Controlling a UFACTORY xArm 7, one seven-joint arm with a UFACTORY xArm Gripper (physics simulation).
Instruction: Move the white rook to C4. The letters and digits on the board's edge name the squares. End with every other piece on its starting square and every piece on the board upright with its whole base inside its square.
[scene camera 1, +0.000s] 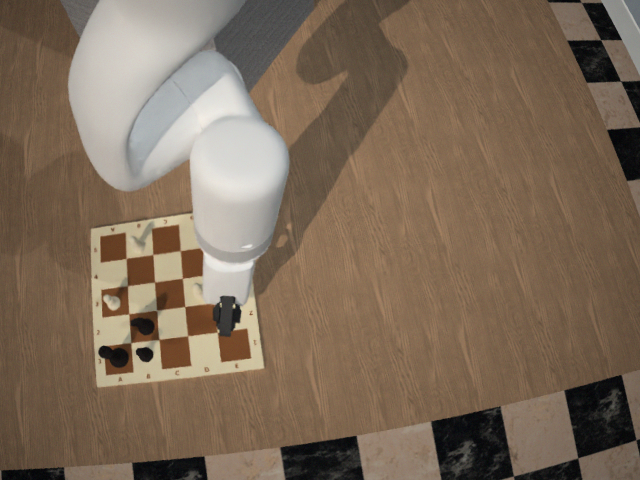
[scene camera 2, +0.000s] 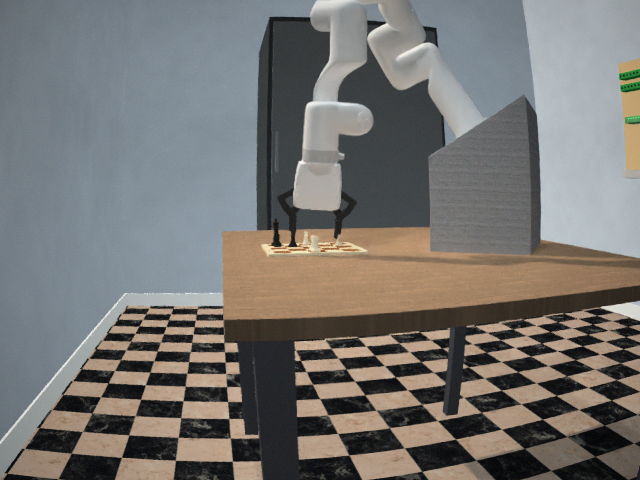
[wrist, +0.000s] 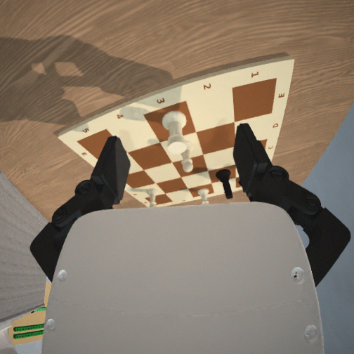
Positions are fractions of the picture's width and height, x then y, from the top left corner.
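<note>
I can see my gripper (scene camera 1: 0.36, 0.59), and it is also visible to me at the wrist as my gripper (wrist: 0.50, 0.41). There is a chessboard too: I see the chessboard (scene camera 1: 0.25, 0.59), I see the chessboard (scene camera 2: 0.52, 0.52), and the wrist view shows me the chessboard (wrist: 0.72, 0.26).
</note>
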